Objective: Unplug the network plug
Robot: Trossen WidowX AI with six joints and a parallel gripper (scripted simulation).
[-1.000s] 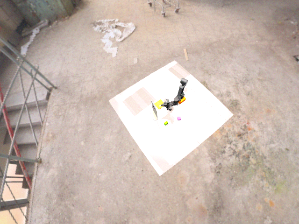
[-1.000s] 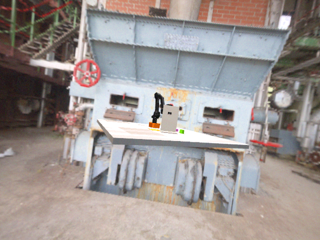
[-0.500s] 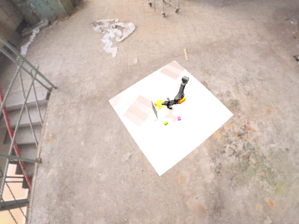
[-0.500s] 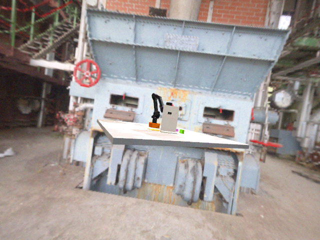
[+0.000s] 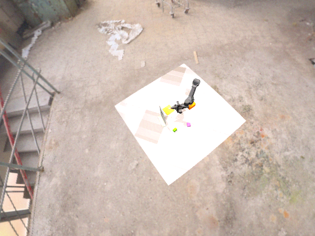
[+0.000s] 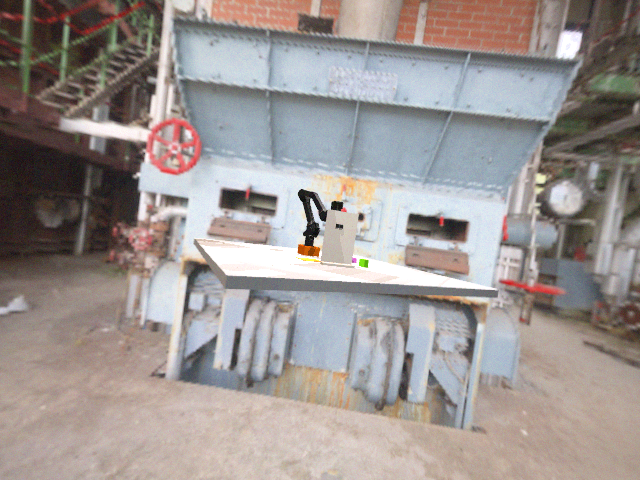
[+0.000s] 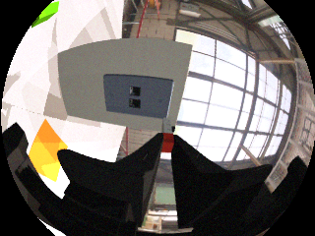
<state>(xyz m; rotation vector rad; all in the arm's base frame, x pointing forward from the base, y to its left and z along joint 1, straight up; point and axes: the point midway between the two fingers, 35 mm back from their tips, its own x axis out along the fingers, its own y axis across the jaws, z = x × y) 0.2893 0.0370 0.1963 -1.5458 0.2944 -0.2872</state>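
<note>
The orange marked square is 25 cm below my gripper tip, 11 cm to the right of it and 3 cm behind it. The rest, counted from my gripper tip: network plug 1 cm ahead; upright grey panel 13 cm below, 11 cm ahead, 2 cm to the right.
</note>
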